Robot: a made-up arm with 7 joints.
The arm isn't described. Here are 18 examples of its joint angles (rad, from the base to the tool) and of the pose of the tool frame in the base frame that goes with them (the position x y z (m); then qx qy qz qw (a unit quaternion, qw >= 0)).
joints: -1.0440 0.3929 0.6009 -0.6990 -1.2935 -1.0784 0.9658
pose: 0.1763 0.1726 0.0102 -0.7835 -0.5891 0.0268 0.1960
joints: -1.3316 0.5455 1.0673 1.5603 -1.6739 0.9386 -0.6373
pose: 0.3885 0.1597 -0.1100 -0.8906 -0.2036 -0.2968 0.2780
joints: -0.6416 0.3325 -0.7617 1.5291 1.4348 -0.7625 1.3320
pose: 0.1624 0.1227 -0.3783 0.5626 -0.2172 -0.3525 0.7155
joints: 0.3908 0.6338 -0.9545 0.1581 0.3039 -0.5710 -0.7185
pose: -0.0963 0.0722 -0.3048 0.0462 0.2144 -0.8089 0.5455
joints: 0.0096 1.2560 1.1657 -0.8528 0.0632 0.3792 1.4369
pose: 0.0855 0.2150 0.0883 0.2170 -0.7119 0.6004 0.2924
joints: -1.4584 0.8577 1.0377 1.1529 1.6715 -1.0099 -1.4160
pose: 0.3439 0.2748 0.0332 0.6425 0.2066 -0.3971 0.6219
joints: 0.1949 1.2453 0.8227 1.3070 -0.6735 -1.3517 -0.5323
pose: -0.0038 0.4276 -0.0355 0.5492 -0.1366 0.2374 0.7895
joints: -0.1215 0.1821 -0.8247 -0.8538 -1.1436 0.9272 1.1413
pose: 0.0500 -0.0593 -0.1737 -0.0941 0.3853 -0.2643 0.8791
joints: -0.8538 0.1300 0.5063 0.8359 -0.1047 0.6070 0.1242
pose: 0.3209 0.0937 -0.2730 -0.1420 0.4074 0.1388 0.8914
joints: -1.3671 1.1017 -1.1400 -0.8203 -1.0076 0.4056 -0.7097
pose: 0.2123 0.0328 -0.0346 0.2690 0.0905 -0.8483 0.4470
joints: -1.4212 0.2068 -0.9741 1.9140 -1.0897 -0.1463 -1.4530
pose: 0.3948 0.0800 -0.1654 -0.0432 0.2239 -0.5559 0.7993
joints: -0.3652 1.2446 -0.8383 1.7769 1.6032 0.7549 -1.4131
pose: 0.0664 0.4386 -0.0890 -0.2379 -0.8698 -0.2239 0.3697
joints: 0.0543 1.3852 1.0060 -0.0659 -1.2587 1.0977 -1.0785
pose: 0.1440 0.3243 0.0408 -0.0759 0.1873 -0.3975 0.8951
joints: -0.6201 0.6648 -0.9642 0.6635 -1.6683 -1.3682 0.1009
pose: 0.2449 0.1681 -0.2535 -0.2218 -0.2456 0.1810 0.9261
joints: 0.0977 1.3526 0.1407 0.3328 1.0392 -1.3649 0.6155
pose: 0.1216 0.3132 -0.1230 0.6287 -0.2390 -0.4690 0.5725
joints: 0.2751 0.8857 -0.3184 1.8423 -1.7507 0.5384 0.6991
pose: -0.1885 0.3510 -0.2054 0.0339 0.5554 0.8283 0.0655
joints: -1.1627 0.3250 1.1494 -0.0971 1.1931 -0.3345 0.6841
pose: 0.2623 0.2286 -0.0069 0.3191 -0.4002 0.7390 0.4380
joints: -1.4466 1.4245 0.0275 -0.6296 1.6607 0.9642 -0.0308
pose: 0.0943 0.1565 0.1825 0.3696 -0.4332 0.8144 0.1120
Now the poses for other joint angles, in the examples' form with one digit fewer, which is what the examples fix.
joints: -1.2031 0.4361 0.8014 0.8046 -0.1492 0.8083 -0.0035
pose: 0.378 0.193 -0.118 -0.282 0.231 0.145 0.920
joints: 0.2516 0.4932 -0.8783 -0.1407 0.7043 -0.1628 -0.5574
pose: -0.018 0.022 -0.298 0.311 0.126 -0.719 0.609
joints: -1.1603 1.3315 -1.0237 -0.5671 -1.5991 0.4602 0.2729
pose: 0.232 0.103 -0.053 0.104 0.271 -0.377 0.880
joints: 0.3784 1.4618 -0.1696 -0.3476 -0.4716 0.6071 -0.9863
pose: 0.096 0.275 -0.151 0.156 0.651 -0.473 0.572
